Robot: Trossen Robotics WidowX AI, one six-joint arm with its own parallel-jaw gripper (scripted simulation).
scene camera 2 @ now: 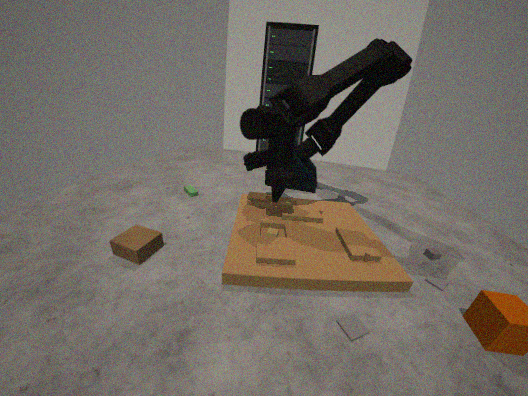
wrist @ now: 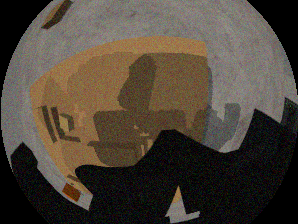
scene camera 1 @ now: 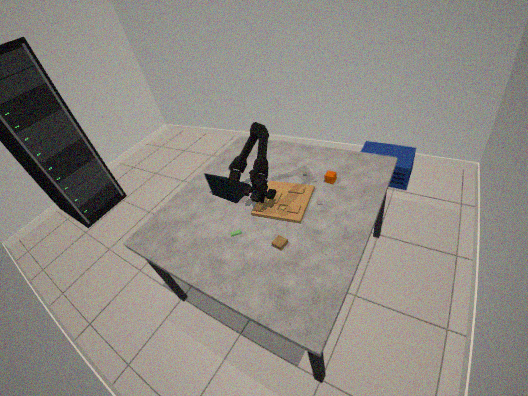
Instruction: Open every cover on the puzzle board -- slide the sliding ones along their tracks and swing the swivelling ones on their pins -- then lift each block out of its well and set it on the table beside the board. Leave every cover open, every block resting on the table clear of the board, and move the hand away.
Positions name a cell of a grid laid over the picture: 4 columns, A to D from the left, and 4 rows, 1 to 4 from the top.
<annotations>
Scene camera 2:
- my gripper: C3
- tan puzzle board: C3
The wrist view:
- my gripper: C3
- tan puzzle board: B2
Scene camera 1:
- tan puzzle board: C3
</annotations>
